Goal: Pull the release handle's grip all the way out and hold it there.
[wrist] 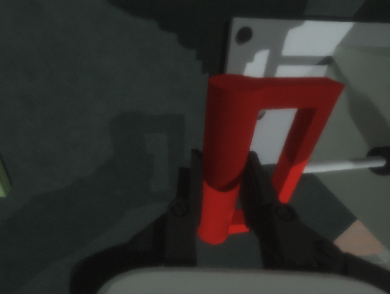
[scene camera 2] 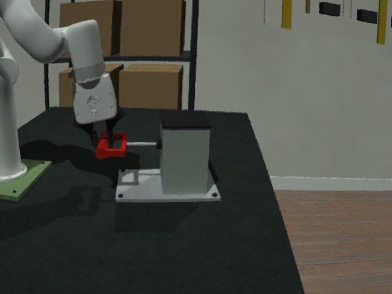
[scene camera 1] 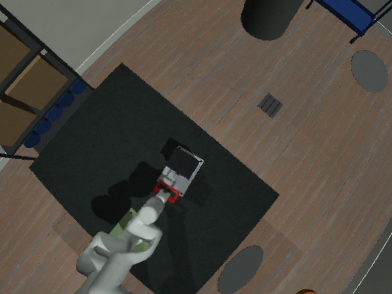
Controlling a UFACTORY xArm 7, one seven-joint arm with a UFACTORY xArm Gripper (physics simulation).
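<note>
The red grip (scene camera 1: pixel 173 199) (scene camera 2: pixel 102 149) (wrist: pixel 227 125) is a rectangular loop with a thick round bar on the arm's side. A thin pale rod (scene camera 2: pixel 142 144) (wrist: pixel 345 165) joins the loop to the housing, and a length of it shows outside. The housing (scene camera 1: pixel 185 162) (scene camera 2: pixel 185 160) is a pale grey-green box with a black top, upright on a light base plate (scene camera 2: pixel 140 192) (wrist: pixel 240 55). My gripper (scene camera 2: pixel 103 140) (wrist: pixel 220 166) is shut on the grip's round bar, one finger on each side, one inside the loop. The grip is level, above the table, apart from the housing.
A dark mat (scene camera 1: pixel 120 100) (scene camera 2: pixel 225 240) lies under the device. The arm's green mounting plate (scene camera 1: pixel 120 225) (scene camera 2: pixel 30 180) is at the left in the second scene view. A shelf rack (scene camera 2: pixel 193 65) with cardboard boxes (scene camera 2: pixel 151 87) stands behind the table.
</note>
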